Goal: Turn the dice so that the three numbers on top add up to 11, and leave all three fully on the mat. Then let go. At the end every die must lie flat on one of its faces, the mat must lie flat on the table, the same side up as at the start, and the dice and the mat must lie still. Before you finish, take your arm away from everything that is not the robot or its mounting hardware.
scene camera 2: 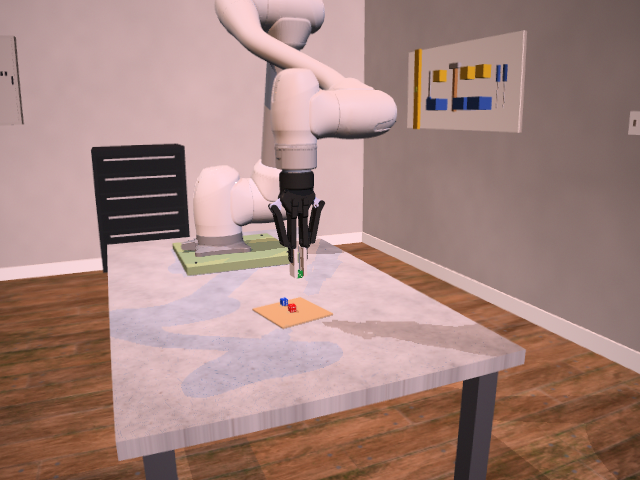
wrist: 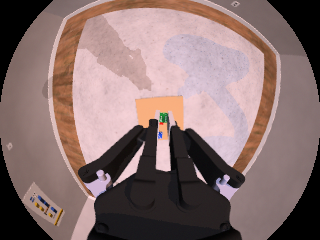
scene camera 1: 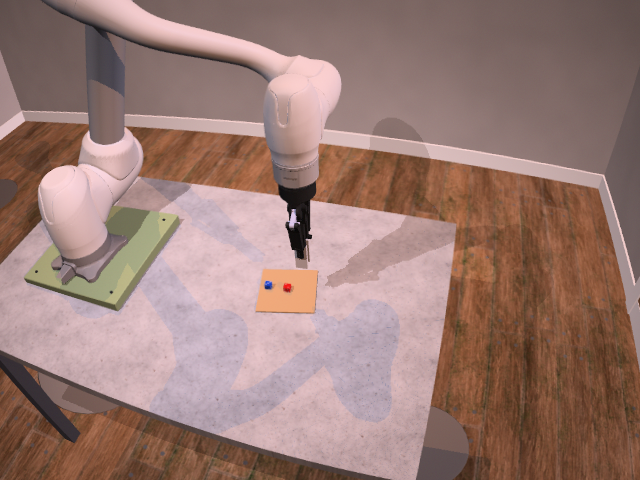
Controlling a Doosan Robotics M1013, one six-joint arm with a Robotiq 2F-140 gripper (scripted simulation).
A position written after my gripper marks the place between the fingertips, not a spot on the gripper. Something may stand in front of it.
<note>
In view: my gripper (scene camera 2: 298, 275) and a mat (scene camera 1: 301, 299).
The mat also shows in scene camera 2 (scene camera 2: 306, 311) and in the wrist view (wrist: 146, 108). My gripper shows as well in the wrist view (wrist: 163, 116) and in scene camera 1 (scene camera 1: 303, 263).
</note>
